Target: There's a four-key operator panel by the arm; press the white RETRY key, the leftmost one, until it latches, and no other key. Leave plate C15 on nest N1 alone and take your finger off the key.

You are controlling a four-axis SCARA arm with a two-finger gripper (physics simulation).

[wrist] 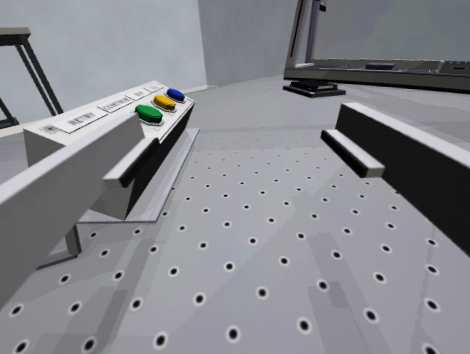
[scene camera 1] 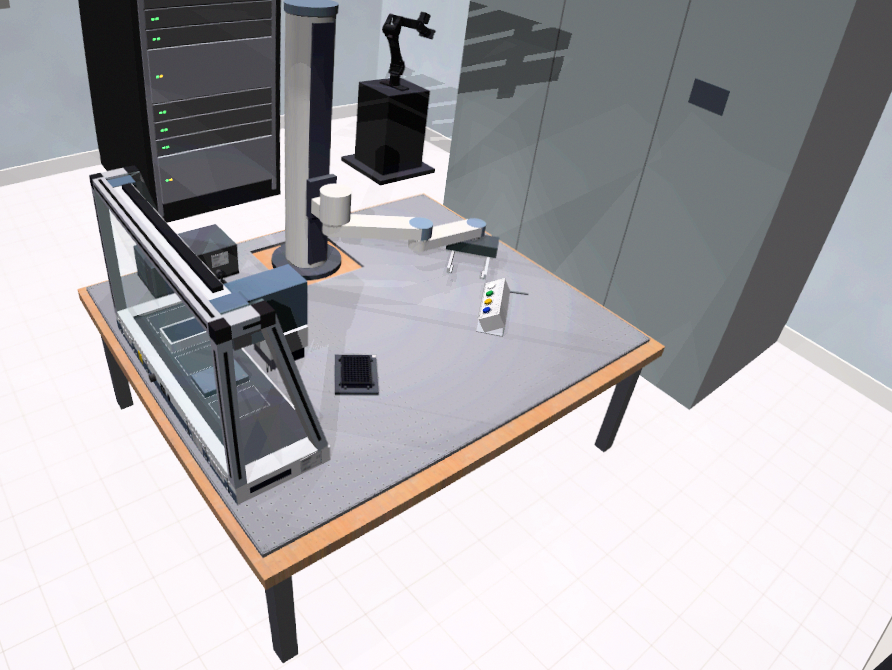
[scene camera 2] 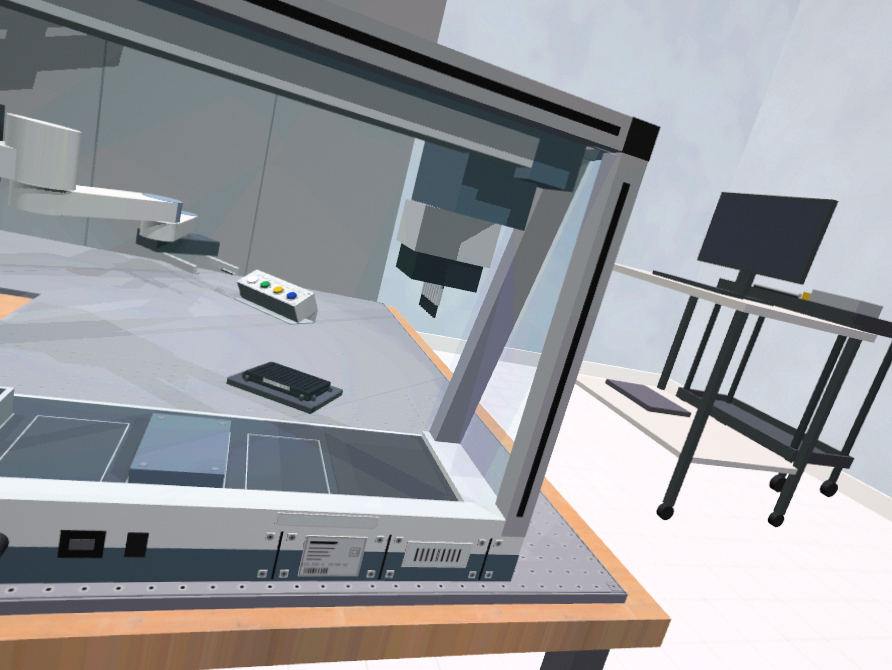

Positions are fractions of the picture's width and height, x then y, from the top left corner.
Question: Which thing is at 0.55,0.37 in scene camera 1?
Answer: My gripper.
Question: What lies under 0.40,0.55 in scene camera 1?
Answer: A black flat tray.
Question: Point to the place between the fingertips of my gripper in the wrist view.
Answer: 0.51,0.35
